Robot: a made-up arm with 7 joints.
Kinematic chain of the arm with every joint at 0, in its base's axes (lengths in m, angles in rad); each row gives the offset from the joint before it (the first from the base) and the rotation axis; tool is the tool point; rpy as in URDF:
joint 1: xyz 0 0 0.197 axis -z
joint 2: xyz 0 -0.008 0.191 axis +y
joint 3: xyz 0 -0.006 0.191 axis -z
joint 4: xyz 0 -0.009 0.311 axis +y
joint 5: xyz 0 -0.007 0.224 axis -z
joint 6: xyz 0 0 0.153 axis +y
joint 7: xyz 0 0 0.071 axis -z
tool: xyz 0 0 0 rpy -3.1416 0 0
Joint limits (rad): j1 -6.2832..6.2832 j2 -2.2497..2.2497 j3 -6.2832..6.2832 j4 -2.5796..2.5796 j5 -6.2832..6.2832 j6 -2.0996..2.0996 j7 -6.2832..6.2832
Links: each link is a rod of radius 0.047 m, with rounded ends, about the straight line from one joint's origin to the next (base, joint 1, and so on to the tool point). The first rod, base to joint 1, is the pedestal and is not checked.
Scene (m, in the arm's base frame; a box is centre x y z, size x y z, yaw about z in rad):
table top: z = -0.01
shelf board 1: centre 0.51 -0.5 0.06 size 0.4 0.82 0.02 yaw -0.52
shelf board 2: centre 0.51 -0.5 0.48 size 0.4 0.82 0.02 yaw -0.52
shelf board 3: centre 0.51 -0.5 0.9 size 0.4 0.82 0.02 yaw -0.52
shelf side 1: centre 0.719 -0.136 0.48 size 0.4 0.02 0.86 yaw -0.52
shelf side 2: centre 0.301 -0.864 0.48 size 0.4 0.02 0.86 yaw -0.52
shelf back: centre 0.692 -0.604 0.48 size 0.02 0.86 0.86 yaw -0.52
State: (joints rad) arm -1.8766 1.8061 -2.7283 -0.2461 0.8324 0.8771 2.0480
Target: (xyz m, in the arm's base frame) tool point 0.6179 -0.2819 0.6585
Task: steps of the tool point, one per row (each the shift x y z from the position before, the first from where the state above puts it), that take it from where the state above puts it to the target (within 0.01 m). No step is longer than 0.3 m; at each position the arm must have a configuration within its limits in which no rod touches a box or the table.
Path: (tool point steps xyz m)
1: 0.2255 0.0572 0.1339
2: 0.2395 -0.0434 0.1402
3: 0.2044 -0.1452 0.1313
4: 0.1250 -0.2200 0.1047
5: 0.0219 -0.2455 0.0641
6: -0.0745 -0.2142 0.0173
7: -0.1366 -0.1386 -0.0244
8: 0.0740 -0.0522 0.0132
9: 0.0689 -0.0479 0.0086
10: 0.0694 -0.0380 -0.0012
11: 0.0741 -0.0259 -0.0206

